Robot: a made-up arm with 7 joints. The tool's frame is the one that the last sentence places. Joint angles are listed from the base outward.
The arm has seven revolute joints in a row. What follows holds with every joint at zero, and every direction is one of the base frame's. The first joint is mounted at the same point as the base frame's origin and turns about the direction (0, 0.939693, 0.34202). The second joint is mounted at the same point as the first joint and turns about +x. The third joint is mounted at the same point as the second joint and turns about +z. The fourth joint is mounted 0.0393 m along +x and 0.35 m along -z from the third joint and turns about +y. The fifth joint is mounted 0.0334 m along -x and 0.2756 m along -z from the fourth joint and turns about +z. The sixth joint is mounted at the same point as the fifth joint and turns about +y. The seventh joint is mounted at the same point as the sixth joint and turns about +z. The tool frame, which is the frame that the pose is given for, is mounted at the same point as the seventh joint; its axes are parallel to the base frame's.
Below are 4 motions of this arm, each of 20 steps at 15 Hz.
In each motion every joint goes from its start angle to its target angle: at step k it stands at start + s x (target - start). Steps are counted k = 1, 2, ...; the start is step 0. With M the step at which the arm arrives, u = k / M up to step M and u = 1 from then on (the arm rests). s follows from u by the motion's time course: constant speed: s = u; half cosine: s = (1 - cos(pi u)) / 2; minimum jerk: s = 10 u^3 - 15 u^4 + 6 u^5.
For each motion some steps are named. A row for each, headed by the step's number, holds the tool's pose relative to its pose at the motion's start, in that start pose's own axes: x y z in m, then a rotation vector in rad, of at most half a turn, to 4 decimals.
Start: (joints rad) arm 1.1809 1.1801 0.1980 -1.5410 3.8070 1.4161 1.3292
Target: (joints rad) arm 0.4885 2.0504 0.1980 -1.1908 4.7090 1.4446 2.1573
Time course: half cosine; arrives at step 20
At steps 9, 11, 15, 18, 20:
9: -0.1125 -0.0467 -0.1920 0.2681 0.1151 0.2348
11: -0.1569 -0.0332 -0.2683 0.3962 0.1423 0.3136
15: -0.2332 0.0348 -0.3942 0.6609 0.1560 0.4448
18: -0.2642 0.0822 -0.4423 0.7929 0.1435 0.4997
20: -0.2701 0.0930 -0.4512 0.8204 0.1393 0.5104

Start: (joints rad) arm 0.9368 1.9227 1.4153 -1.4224 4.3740 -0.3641 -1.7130
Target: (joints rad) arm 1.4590 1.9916 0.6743 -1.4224 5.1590 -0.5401 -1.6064
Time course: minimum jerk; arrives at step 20
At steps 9, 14, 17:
9: -0.0737 0.1338 -0.0237 0.5390 0.2663 0.2099
14: -0.1258 0.2764 0.0319 1.1688 0.3639 0.4392
17: -0.1342 0.3153 0.0645 1.3736 0.3496 0.5087

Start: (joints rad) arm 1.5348 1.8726 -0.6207 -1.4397 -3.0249 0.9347 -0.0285
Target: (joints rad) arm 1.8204 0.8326 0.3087 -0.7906 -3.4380 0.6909 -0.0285
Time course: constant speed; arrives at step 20
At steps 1, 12, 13, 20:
1: 0.0071 0.0087 -0.0062 -0.0368 -0.0146 -0.0043
12: 0.0454 0.1738 -0.0321 -0.4375 -0.3755 0.1757
13: 0.0433 0.1958 -0.0322 -0.4664 -0.4232 0.2132
20: -0.0161 0.3735 -0.0387 -0.5971 -0.7947 0.5668

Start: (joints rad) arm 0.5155 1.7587 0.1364 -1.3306 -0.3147 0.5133 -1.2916
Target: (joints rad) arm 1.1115 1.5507 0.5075 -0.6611 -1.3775 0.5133 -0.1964
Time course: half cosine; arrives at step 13
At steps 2, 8, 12, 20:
2: 0.0089 -0.0139 -0.0012 -0.0360 0.0122 0.0017
8: 0.0836 -0.1893 0.0396 -0.3368 0.1116 -0.0944
12: 0.0933 -0.2823 0.0968 -0.4379 0.1080 -0.1976
20: 0.0931 -0.2866 0.1000 -0.4423 0.1067 -0.2029

